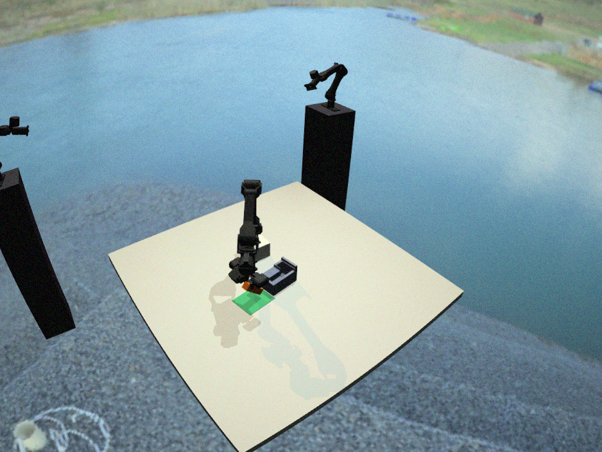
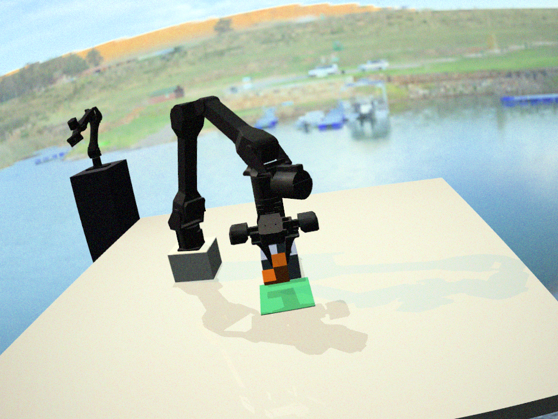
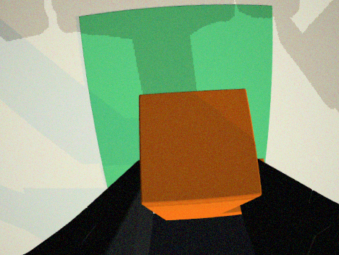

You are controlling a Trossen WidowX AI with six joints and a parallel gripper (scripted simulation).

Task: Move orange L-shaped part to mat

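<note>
Now: the orange L-shaped part 3 cm to the left of my gripper tip, 3 cm below it and 2 cm behind it. From my gripper tip the other things lie so: green mat 10 cm below, 2 cm to the left.
</note>
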